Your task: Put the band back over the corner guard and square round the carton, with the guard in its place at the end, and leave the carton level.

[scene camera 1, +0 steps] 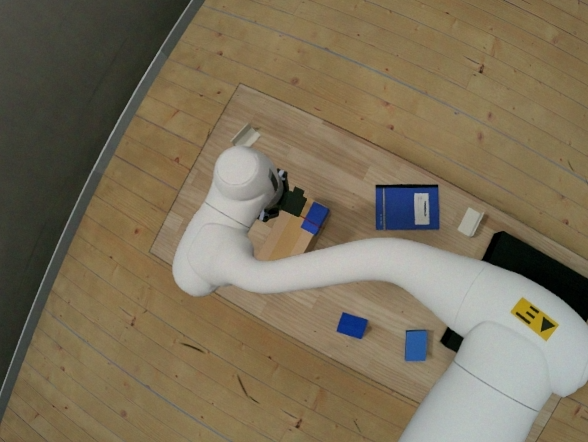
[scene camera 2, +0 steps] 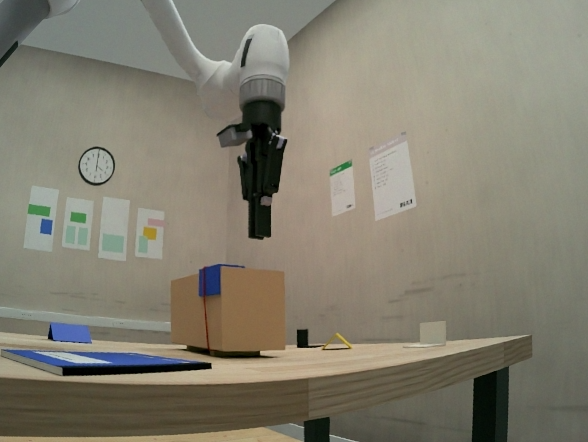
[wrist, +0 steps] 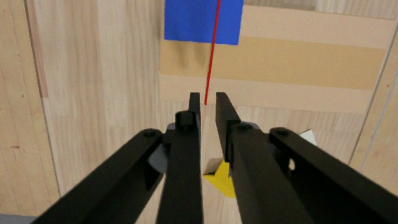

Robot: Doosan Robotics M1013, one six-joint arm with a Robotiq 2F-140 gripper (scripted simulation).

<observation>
In view: my gripper (scene camera 2: 259, 237) and a brown carton (scene camera 2: 249, 313).
The brown carton is seen too in scene camera 1 (scene camera 1: 287, 238) and in the wrist view (wrist: 328, 63). My gripper is seen too in the wrist view (wrist: 207, 107).
</observation>
